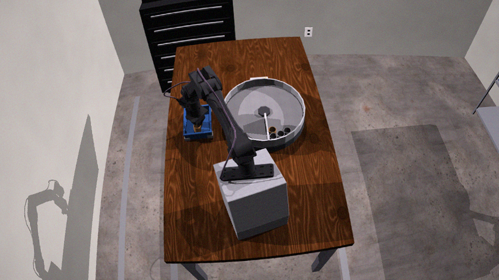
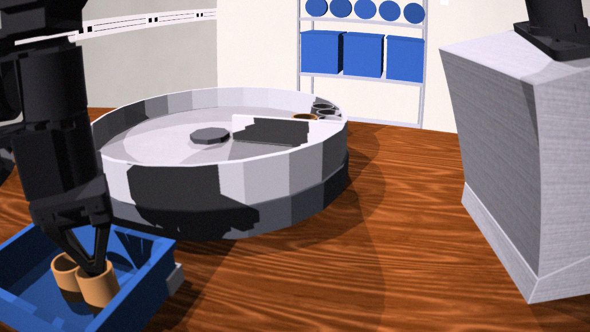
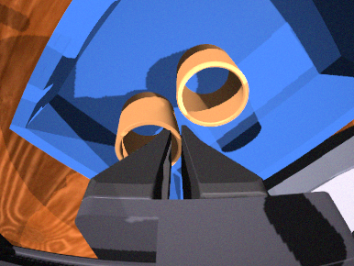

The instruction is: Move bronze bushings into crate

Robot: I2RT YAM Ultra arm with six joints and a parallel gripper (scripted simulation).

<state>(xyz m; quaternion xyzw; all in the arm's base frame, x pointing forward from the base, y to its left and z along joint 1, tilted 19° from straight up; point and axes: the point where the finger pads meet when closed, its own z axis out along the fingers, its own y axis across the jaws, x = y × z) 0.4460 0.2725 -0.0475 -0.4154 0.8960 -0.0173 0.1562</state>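
My gripper is now 30 mm short of the blue crate, 10 mm to the right of it and 20 mm above it. From my hand the other things lie so: grey turntable 70 mm ahead, 330 mm to the right, 10 mm above.
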